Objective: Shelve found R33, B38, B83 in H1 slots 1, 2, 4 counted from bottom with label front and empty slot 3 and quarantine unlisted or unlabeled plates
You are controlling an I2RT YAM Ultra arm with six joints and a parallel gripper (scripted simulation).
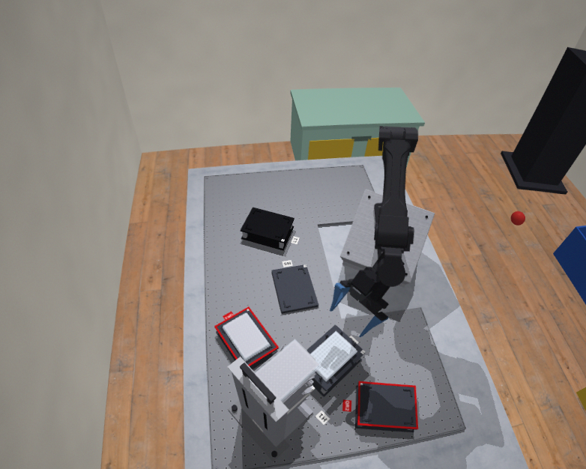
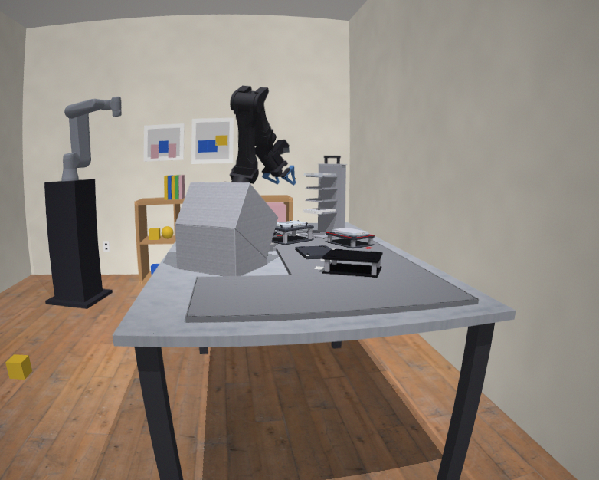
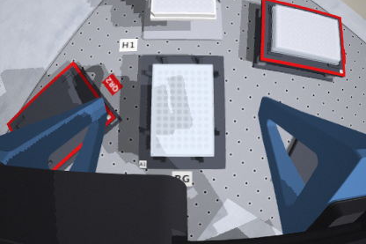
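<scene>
My hand is 190 mm above the regrip nest RG, 20 mm to the right of it and 20 mm short of it. Round my hand: RG label: 240 mm below, 60 mm to the right, 50 mm behind; quarantine nest QR2: 210 mm below, 140 mm to the left, 140 mm behind; white 96-well plate: 150 mm to the left, 140 mm ahead, 130 mm below.
</scene>
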